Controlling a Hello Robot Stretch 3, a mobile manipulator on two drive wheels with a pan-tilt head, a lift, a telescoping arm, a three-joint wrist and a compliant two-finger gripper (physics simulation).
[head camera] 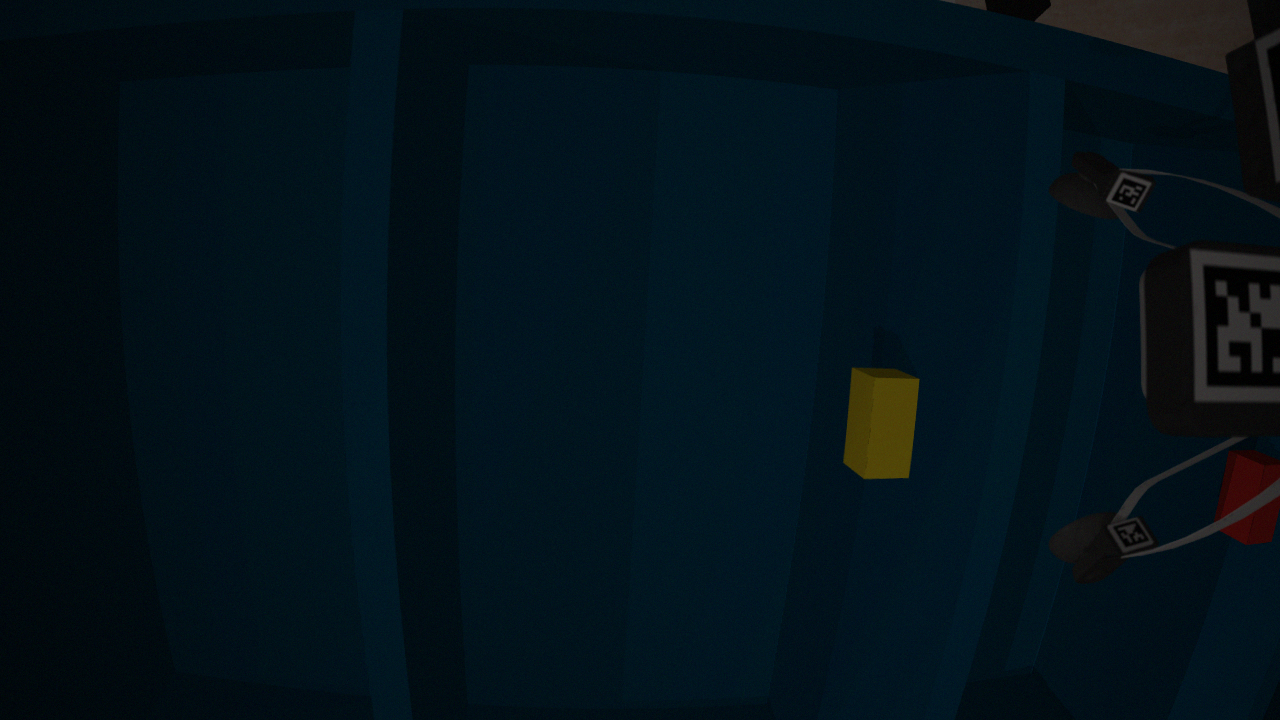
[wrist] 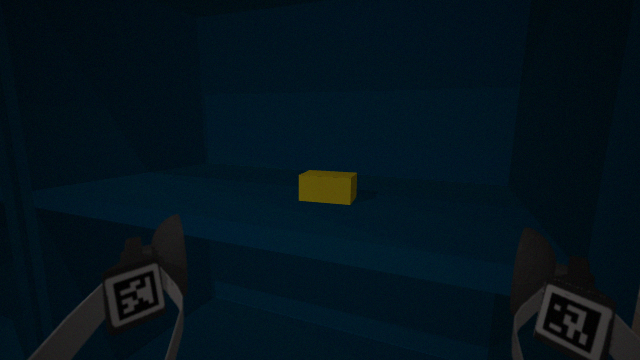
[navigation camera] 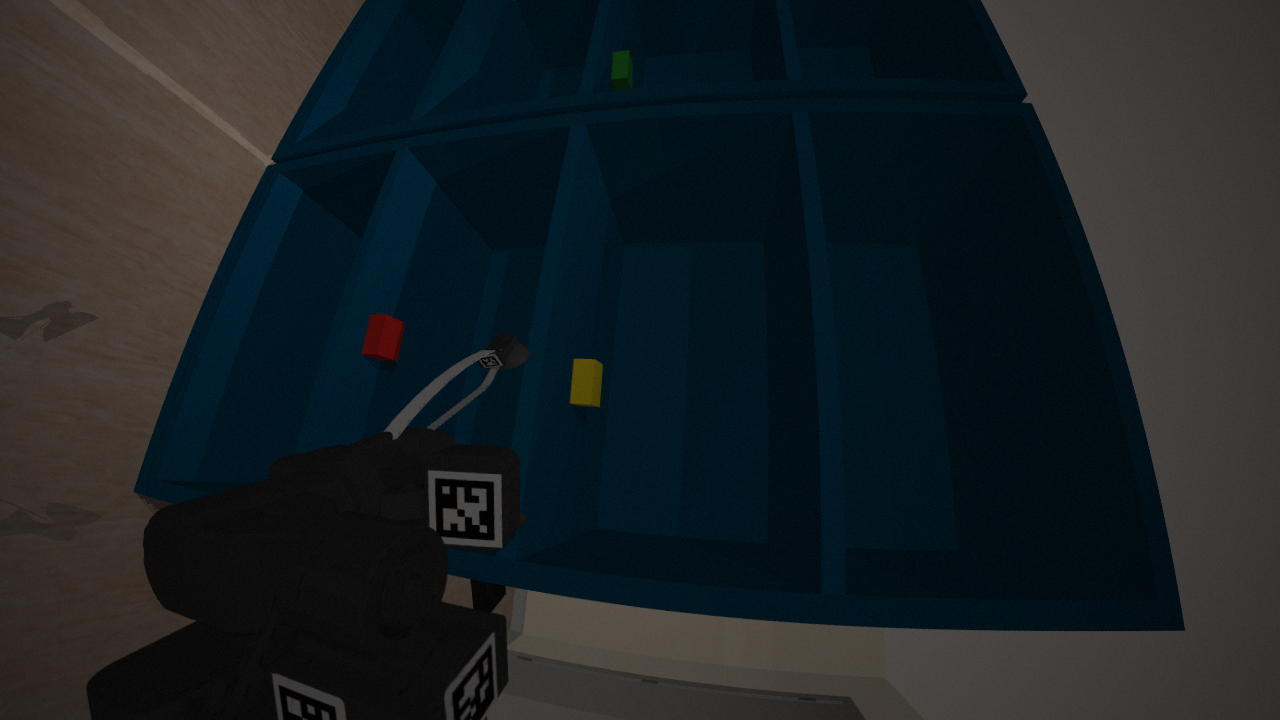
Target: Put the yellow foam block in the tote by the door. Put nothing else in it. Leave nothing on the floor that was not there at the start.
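Frame: origin at the robot's base, x ahead, y down, z left, level; metres.
Where they show: gripper, fingertip midpoint: [head camera: 1074, 367] [wrist: 343, 248] [navigation camera: 516, 434].
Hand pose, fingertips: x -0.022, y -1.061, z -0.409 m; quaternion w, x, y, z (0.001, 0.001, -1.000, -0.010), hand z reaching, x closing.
Observation:
Each offset is from my fingertips to the centre of the thing.
The yellow foam block @[dx +0.029, dy +0.048, dz -0.393 m] [head camera: 881, 425] [navigation camera: 586, 383] [wrist: 327, 188] lies on a shelf of the dark blue shelf unit [head camera: 371, 268] [navigation camera: 810, 268] [wrist: 425, 262], a little behind the shelf's front edge. My gripper [head camera: 1083, 367] [wrist: 343, 248] is wide open and empty. In the wrist view its fingertips stand left and right of the block, lower in the view and nearer than it. The block is apart from both fingers. In the navigation camera view one finger is mostly hidden by the wrist. The tote cannot be made out for certain.
A red block @[dx +0.113, dy +0.505, dz -0.330 m] [head camera: 1244, 479] [navigation camera: 383, 337] lies on the shelf below. A green block @[dx +0.877, dy +0.048, dz -0.607 m] [navigation camera: 622, 69] is in the adjoining section. A dark object [head camera: 1015, 7] [navigation camera: 487, 593], partly cut off or hidden, is on the floor past the unit's side panel. Side panels flank the yellow block's compartment.

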